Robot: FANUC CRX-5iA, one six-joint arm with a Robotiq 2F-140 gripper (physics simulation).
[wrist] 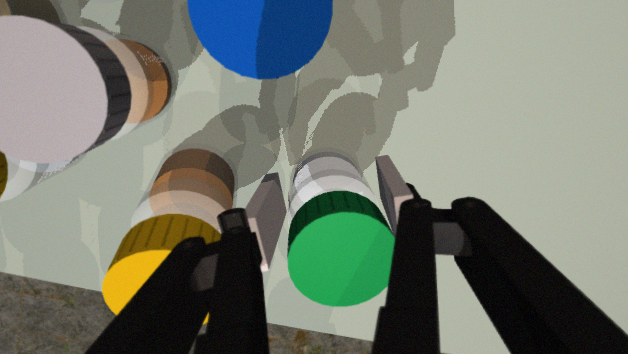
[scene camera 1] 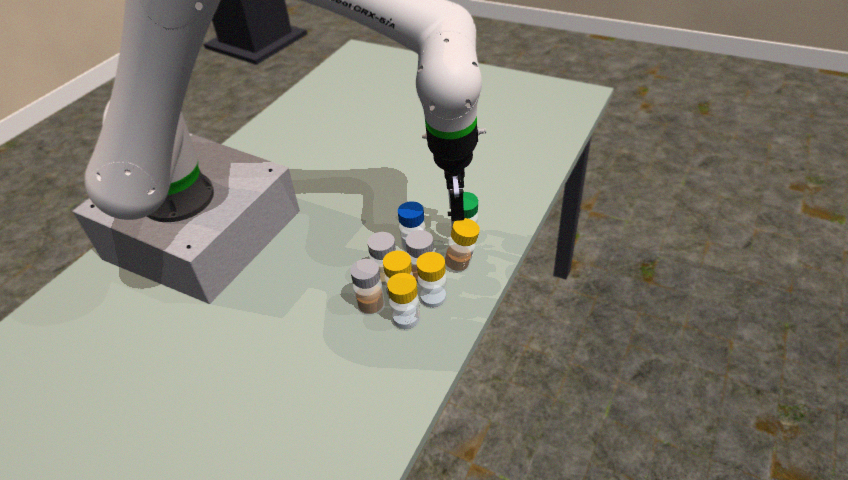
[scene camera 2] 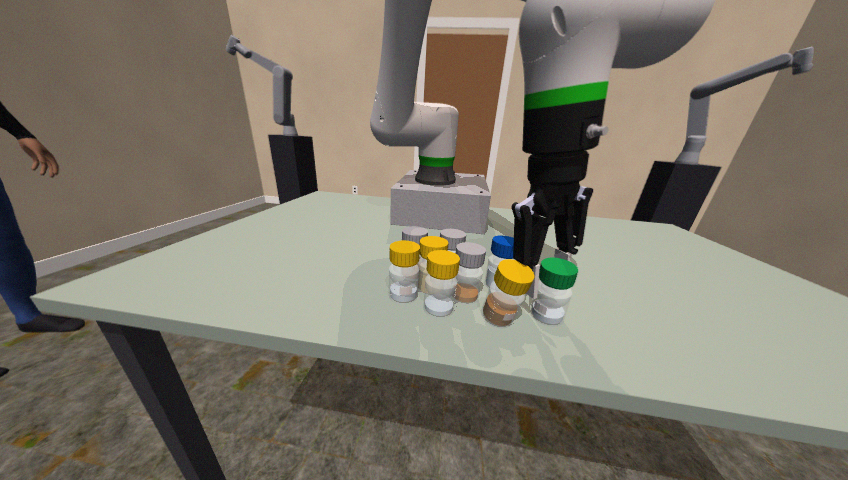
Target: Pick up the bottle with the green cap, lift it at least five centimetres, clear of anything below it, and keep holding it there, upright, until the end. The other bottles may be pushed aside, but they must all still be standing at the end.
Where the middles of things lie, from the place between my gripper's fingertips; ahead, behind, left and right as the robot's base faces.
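The green-capped bottle (scene camera 2: 556, 276) is 10 mm to the left of my hand and 10 mm ahead of it. Also measured from my hand: yellow-capped bottle (scene camera 2: 512, 280), 10 mm above, 50 mm ahead and 70 mm to the right; blue-capped bottle (scene camera 1: 410, 214), 70 mm to the right and 70 mm behind.
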